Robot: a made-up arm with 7 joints. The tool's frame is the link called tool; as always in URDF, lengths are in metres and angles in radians. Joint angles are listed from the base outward. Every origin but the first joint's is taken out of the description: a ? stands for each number. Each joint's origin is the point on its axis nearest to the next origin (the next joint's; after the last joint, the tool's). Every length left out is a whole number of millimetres.
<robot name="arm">
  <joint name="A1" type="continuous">
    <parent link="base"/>
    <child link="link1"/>
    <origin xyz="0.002 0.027 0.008" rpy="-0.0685 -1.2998 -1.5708"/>
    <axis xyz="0 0 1"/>
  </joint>
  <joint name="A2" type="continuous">
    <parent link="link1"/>
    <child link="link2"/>
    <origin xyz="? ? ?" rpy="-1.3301 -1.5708 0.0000"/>
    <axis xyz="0 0 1"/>
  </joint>
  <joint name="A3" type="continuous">
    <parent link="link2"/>
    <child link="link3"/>
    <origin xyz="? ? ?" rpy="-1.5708 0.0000 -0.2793"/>
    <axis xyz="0 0 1"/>
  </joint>
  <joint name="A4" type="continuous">
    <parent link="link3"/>
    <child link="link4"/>
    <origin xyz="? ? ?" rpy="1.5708 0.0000 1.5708"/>
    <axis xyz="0 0 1"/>
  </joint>
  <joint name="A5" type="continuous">
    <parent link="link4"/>
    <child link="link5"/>
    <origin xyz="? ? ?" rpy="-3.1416 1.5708 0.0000"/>
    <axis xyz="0 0 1"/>
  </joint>
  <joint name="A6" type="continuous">
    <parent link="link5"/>
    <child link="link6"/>
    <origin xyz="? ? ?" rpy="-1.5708 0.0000 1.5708"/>
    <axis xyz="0 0 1"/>
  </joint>
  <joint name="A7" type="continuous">
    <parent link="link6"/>
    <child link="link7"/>
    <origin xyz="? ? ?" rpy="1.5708 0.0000 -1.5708"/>
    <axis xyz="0 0 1"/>
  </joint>
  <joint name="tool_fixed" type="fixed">
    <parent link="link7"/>
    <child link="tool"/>
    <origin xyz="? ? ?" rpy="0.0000 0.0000 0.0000"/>
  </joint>
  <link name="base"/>
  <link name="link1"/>
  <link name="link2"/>
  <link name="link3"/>
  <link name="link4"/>
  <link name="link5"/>
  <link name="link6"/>
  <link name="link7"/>
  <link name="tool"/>
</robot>
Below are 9 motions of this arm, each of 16 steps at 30 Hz.
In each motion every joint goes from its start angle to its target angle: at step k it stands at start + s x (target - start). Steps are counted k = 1, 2, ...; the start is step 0. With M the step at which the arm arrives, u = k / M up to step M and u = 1 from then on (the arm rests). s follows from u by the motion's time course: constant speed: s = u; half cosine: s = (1 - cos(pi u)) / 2; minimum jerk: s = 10 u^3 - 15 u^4 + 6 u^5.
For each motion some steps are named. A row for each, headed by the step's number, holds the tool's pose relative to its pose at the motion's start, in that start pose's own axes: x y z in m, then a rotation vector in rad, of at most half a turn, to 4 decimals.
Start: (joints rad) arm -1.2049 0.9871 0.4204 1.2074 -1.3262 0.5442 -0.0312
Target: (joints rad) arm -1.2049 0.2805 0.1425 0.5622 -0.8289 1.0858 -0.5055
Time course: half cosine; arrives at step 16
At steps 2, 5, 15, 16:
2: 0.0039 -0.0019 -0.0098 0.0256 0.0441 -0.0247
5: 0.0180 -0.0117 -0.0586 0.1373 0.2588 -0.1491
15: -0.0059 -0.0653 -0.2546 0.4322 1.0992 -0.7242
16: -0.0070 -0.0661 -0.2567 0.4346 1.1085 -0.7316

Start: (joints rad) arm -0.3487 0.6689 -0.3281 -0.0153 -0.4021 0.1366 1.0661
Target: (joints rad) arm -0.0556 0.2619 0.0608 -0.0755 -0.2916 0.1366 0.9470
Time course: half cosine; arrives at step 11
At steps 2, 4, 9, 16:
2: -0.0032 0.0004 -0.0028 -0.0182 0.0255 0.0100
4: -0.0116 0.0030 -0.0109 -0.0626 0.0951 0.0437
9: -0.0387 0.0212 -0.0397 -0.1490 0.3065 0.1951
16: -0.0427 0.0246 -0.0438 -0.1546 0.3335 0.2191

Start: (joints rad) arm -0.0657 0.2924 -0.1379 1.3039 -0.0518 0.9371 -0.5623
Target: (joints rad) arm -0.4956 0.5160 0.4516 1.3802 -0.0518 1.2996 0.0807
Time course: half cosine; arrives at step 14
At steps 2, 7, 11, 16:
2: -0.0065 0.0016 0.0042 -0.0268 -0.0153 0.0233
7: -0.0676 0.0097 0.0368 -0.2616 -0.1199 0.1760
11: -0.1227 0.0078 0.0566 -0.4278 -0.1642 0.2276
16: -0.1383 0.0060 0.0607 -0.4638 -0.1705 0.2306

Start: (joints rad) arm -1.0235 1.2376 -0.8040 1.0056 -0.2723 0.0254 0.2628
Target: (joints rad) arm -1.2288 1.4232 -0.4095 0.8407 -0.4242 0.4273 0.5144
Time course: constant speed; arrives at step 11
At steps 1, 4, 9, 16:
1: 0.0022 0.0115 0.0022 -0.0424 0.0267 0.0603
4: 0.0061 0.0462 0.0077 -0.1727 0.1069 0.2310
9: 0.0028 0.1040 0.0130 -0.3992 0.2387 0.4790
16: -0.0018 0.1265 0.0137 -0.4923 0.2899 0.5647

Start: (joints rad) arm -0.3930 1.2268 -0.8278 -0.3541 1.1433 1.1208 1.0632
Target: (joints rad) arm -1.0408 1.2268 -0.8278 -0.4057 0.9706 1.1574 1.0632
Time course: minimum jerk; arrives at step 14
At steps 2, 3, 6, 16:
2: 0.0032 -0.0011 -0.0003 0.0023 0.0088 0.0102
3: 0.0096 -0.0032 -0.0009 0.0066 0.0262 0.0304
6: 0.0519 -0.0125 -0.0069 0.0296 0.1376 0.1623
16: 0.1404 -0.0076 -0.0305 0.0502 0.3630 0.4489

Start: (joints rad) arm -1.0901 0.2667 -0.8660 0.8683 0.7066 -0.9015 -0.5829
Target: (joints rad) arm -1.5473 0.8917 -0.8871 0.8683 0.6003 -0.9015 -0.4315
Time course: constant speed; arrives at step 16
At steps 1, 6, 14, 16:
1: -0.0130 0.0018 -0.0074 0.0085 0.0430 0.0023
6: -0.0837 0.0144 -0.0352 0.0543 0.2608 0.0302
14: -0.2080 0.0396 -0.0426 0.1382 0.6133 0.1300
16: -0.2394 0.0450 -0.0368 0.1609 0.7010 0.1651

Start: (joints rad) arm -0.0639 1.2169 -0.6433 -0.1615 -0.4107 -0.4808 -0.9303
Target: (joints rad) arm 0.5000 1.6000 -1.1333 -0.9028 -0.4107 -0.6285 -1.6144
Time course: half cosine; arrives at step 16
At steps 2, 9, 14, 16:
2: 0.0031 -0.0066 0.0016 -0.0115 -0.0155 -0.0576
9: 0.0314 -0.0993 0.0503 -0.1901 -0.4074 -0.8041
14: 0.0309 -0.1356 0.1036 -0.2698 -0.8122 -1.1305
16: 0.0302 -0.1376 0.1095 -0.2746 -0.8596 -1.1545

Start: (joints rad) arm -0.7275 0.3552 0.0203 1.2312 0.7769 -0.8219 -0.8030
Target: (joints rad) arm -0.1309 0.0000 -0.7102 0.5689 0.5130 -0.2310 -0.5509
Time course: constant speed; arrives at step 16
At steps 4, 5, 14, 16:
4: 0.0375 -0.0405 0.0135 -0.0316 -0.0054 -0.0593
5: 0.0465 -0.0513 0.0188 -0.0407 -0.0138 -0.0722
14: 0.1076 -0.1525 0.1028 -0.1826 -0.1903 -0.1594
16: 0.1142 -0.1729 0.1294 -0.2326 -0.2473 -0.1733

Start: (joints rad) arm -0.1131 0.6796 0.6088 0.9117 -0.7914 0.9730 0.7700
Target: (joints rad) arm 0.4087 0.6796 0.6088 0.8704 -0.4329 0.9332 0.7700
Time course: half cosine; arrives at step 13
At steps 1, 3, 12, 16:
1: 0.0017 0.0018 -0.0009 0.0028 0.0002 0.0108
3: 0.0141 0.0160 -0.0082 0.0250 0.0020 0.0935
12: 0.0725 0.1455 -0.0662 0.2605 0.0283 0.7086
16: 0.0728 0.1479 -0.0671 0.2654 0.0290 0.7185

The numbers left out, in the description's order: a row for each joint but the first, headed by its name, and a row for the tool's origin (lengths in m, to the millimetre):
A2: -0.010 -0.003 0.000
A3: -0.047 -0.191 0.000
A4: 0.001 -0.015 0.000
A5: -0.126 -0.007 0.000
A6: 0.000 0.000 0.000
A7: 0.000 -0.059 0.000
tool: 0.000 0.000 0.000

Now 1 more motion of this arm.
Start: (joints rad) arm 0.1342 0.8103 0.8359 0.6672 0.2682 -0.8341 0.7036
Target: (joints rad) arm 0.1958 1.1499 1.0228 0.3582 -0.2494 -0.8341 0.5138
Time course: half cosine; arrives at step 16
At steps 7, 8, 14, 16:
7: 0.0568 0.0268 0.0257 -0.1199 -0.1539 0.1363
8: 0.0690 0.0333 0.0338 -0.1543 -0.1945 0.1627
14: 0.1179 0.0625 0.0792 -0.3412 -0.4007 0.2490
16: 0.1212 0.0648 0.0833 -0.3581 -0.4185 0.2531

